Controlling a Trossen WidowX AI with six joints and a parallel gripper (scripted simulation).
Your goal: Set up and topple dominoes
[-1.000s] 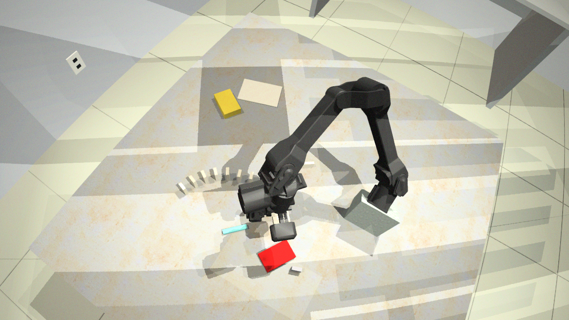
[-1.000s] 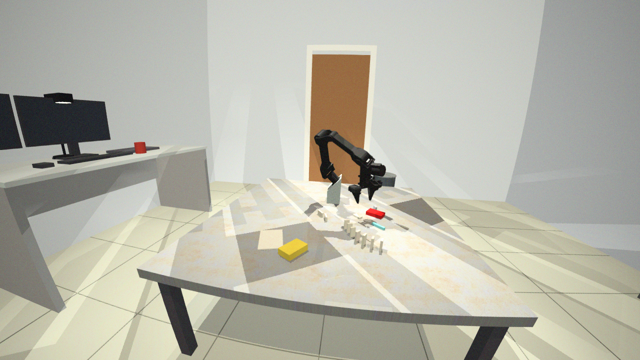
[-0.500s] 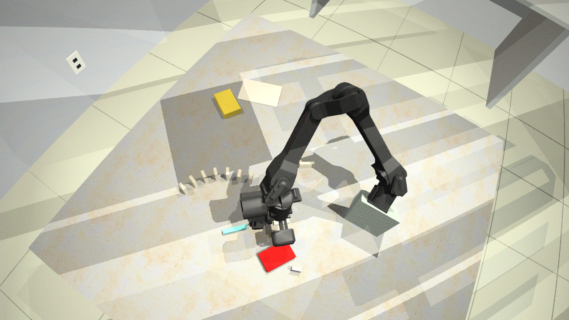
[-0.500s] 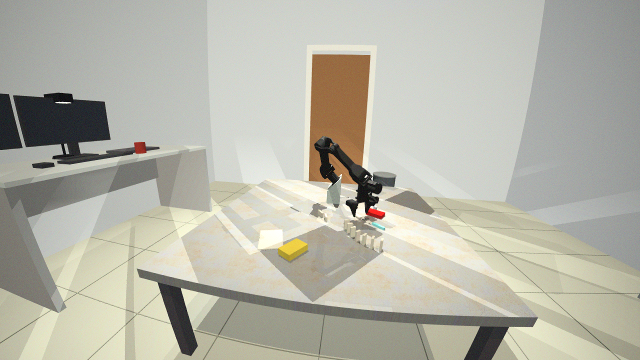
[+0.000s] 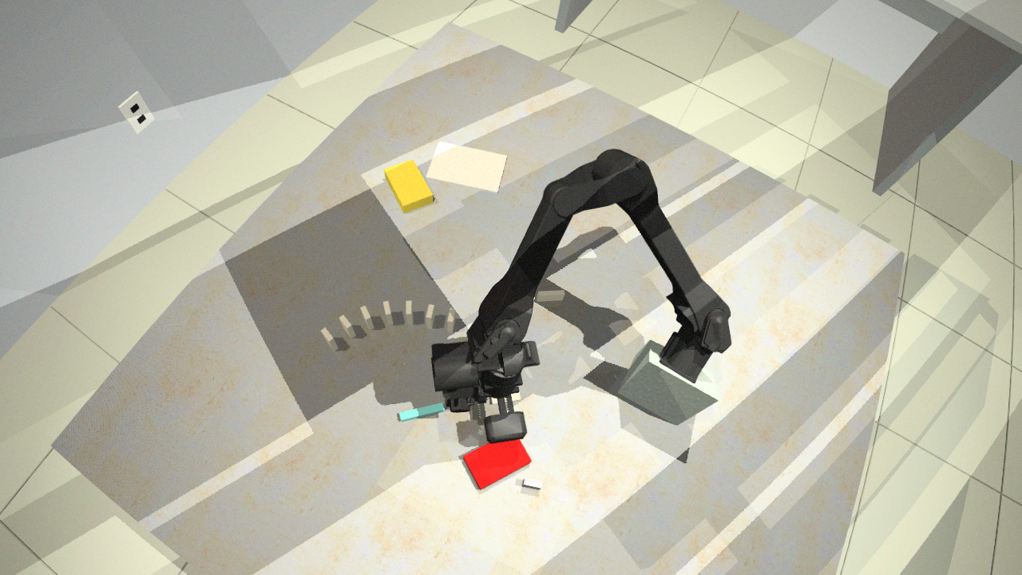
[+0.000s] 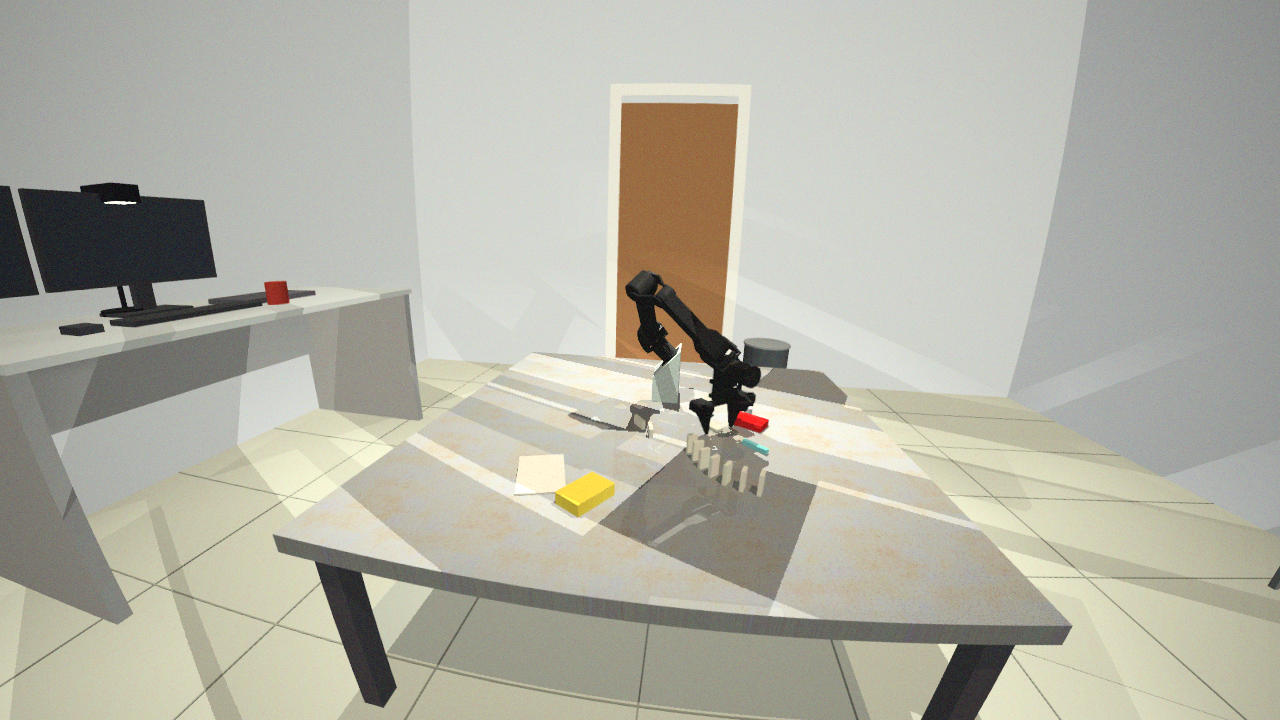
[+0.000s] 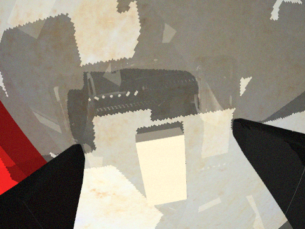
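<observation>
Now: the red block 80 mm to the left of my gripper tip, 70 mm behind it and 10 mm above it. Round my gripper tip: small grey block (140 mm behind, 80 mm to the left, 10 mm above); then yellow block (400 mm ahead, 240 mm to the right, 10 mm above); then cyan bar (100 mm to the left, 80 mm ahead).
</observation>
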